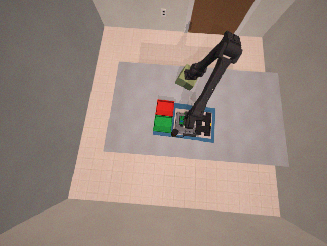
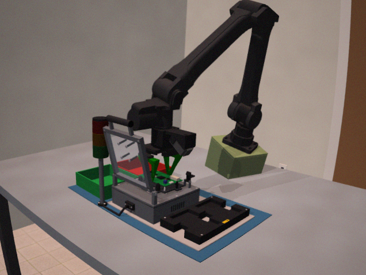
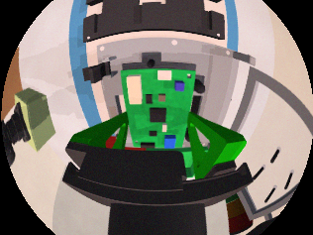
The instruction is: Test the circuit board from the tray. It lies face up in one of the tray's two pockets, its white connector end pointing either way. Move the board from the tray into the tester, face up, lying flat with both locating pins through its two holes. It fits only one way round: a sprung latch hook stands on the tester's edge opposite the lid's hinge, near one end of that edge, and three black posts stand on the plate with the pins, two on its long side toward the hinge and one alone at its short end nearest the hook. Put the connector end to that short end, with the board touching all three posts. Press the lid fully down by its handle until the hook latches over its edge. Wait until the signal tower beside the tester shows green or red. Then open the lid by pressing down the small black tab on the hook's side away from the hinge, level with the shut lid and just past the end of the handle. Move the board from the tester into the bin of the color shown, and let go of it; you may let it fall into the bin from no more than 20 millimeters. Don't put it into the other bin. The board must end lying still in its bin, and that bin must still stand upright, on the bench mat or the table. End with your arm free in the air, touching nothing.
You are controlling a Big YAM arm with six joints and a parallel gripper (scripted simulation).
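Now: hand 1 cm short of the tester plate and 2 cm above it. Also, from my hand: clear lid (12 cm ahead, 2 cm to the right, 9 cm above); latch hook (5 cm behind, 7 cm to the left); green bin (1 cm ahead, 20 cm to the right, 8 cm below).
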